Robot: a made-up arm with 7 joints.
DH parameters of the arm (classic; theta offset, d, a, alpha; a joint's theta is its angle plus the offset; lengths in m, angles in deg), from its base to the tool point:
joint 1: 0 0.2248 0 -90
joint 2: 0 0 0 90
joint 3: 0 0.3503 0.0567 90
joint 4: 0 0 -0.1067 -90
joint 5: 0 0.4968 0 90
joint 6: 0 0 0.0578 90
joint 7: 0 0 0 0
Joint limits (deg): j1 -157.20..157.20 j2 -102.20..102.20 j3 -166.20..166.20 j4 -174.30..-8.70 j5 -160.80..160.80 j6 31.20..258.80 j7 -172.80..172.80
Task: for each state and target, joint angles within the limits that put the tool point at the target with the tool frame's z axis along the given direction. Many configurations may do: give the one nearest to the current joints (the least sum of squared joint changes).
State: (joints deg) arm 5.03 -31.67 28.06 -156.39 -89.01 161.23 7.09
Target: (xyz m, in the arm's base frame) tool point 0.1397 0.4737 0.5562 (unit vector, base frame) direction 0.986 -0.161 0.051
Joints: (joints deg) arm 6.53 -37.26 49.05 -123.57 -70.49 124.23 7.09
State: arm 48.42 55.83 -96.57 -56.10 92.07 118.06 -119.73
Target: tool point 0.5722 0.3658 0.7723 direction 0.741 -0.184 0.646
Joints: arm 43.84 71.00 -147.38 -44.34 67.04 161.89 -119.73
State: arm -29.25 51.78 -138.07 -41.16 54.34 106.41 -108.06
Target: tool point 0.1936 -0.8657 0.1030 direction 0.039 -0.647 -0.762
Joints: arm -61.63 101.07 -90.33 -30.23 101.66 139.48 -108.06
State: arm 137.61 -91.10 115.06 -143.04 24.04 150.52 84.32
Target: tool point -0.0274 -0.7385 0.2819 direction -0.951 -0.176 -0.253
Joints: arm 142.61 -83.99 90.18 -97.51 17.60 143.11 84.32
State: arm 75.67 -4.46 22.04 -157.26 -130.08 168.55 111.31
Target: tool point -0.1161 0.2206 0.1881 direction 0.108 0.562 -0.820
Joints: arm 64.69 -34.57 52.44 -168.29 -135.46 187.70 111.31
